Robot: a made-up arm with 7 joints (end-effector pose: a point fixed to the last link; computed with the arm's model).
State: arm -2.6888 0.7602 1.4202 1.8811 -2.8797 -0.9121 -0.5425
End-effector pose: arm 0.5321 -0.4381 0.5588 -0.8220 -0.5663 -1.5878
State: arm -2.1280 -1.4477 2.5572 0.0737 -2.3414 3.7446 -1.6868
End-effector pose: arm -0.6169 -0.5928 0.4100 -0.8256 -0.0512 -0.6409
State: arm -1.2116 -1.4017 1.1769 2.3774 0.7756 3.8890 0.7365
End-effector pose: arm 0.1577 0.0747 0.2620 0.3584 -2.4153 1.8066
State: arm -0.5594 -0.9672 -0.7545 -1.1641 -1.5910 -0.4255 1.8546
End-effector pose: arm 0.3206 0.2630 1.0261 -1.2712 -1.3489 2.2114
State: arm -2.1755 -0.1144 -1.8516 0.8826 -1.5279 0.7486 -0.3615
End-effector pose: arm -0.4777 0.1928 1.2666 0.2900 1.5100 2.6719
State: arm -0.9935 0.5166 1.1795 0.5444 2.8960 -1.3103 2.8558
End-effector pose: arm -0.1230 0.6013 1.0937 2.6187 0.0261 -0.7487
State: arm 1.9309 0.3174 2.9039 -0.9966 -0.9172 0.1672 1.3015
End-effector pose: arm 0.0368 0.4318 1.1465 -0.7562 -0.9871 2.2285
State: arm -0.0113 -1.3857 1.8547 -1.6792 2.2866 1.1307 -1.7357
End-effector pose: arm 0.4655 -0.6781 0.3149 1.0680 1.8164 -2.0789
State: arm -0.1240 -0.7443 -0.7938 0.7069 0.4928 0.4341 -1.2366
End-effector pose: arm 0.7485 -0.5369 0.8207 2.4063 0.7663 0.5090
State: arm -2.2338 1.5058 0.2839 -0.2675 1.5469 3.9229 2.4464
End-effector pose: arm 0.5820 0.6194 0.3626 -0.4148 -1.2282 0.8654
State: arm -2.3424 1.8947 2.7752 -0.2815 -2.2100 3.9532 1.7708
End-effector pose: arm 0.3982 0.7329 0.3257 -0.6994 -2.1489 0.8538
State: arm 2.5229 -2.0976 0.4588 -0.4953 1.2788 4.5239 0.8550
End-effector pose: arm -0.7136 0.4766 0.0252 -0.1522 1.6297 -1.1604
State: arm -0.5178 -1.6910 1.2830 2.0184 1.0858 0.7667 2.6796
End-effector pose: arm 0.2565 0.4221 0.1009 -0.3734 -1.1366 -1.9295
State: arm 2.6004 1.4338 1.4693 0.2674 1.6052 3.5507 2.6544
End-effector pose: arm 0.5638 -0.5586 0.3713 -0.1269 -0.5960 -1.2572
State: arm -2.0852 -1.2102 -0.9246 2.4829 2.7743 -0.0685 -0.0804
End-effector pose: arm -0.2515 0.1443 -0.1096 -1.8943 -1.7713 1.6145
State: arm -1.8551 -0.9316 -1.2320 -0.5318 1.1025 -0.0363 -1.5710
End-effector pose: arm -0.0479 -0.8066 1.0048 2.3429 0.2046 -0.4950
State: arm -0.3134 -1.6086 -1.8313 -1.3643 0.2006 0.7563 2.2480
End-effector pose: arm 0.6025 0.4309 0.2422 -2.1768 0.4443 -1.4871
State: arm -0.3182 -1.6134 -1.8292 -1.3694 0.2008 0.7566 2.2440
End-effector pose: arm 0.6011 0.4296 0.2415 -2.1801 0.4444 -1.4814
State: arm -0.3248 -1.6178 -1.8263 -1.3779 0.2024 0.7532 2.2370
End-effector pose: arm 0.5990 0.4282 0.2415 -2.1852 0.4449 -1.4773
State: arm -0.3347 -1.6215 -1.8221 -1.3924 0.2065 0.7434 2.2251
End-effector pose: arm 0.5960 0.4263 0.2428 -2.1939 0.4465 -1.4758
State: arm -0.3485 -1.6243 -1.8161 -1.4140 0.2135 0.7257 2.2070
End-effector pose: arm 0.5918 0.4239 0.2456 -2.2067 0.4490 -1.4778
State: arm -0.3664 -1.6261 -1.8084 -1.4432 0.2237 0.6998 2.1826
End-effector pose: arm 0.5861 0.4209 0.2501 -2.2245 0.4521 -1.4829
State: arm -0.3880 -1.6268 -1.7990 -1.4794 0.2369 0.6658 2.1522
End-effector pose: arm 0.5792 0.4174 0.2562 -2.2474 0.4555 -1.4910
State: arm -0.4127 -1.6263 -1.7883 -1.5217 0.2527 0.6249 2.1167
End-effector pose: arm 0.5709 0.4135 0.2636 -2.2754 0.4580 -1.5015
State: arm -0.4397 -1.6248 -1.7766 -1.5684 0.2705 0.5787 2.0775
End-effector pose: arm 0.5615 0.4091 0.2719 -2.3081 0.4593 -1.5134
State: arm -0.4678 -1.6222 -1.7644 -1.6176 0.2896 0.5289 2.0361
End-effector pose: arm 0.5512 0.4046 0.2808 -2.3446 0.4586 -1.5263
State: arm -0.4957 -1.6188 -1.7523 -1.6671 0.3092 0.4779 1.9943
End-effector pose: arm 0.5405 0.3999 0.2895 -2.3838 0.4554 -1.5390
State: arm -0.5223 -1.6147 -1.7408 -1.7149 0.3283 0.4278 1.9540
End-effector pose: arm 0.5297 0.3955 0.2977 -2.4237 0.4499 -1.5512
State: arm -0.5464 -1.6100 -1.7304 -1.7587 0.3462 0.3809 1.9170
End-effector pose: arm 0.5194 0.3914 0.3049 -2.4624 0.4427 -1.5626
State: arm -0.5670 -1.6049 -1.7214 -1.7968 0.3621 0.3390 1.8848
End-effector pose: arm 0.5102 0.3880 0.3110 -2.4978 0.4348 -1.5731
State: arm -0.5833 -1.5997 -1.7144 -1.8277 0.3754 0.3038 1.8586
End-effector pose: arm 0.5026 0.3853 0.3156 -2.5282 0.4271 -1.5824
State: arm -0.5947 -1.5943 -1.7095 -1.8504 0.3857 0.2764 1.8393
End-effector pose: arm 0.4969 0.3834 0.3188 -2.5519 0.4205 -1.5909
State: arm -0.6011 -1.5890 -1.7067 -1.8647 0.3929 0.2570 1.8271
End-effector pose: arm 0.4933 0.3825 0.3208 -2.5683 0.4161 -1.5986
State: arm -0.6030 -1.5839 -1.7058 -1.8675 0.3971 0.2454 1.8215
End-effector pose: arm 0.4941 0.3817 0.3216 -2.5779 0.4188 -1.6075
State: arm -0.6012 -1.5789 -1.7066 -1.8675 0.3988 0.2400 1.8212
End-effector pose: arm 0.4943 0.3823 0.3216 -2.5809 0.4189 -1.6144
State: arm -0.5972 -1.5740 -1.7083 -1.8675 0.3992 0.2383 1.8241
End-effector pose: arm 0.4931 0.3841 0.3214 -2.5795 0.4156 -1.6190
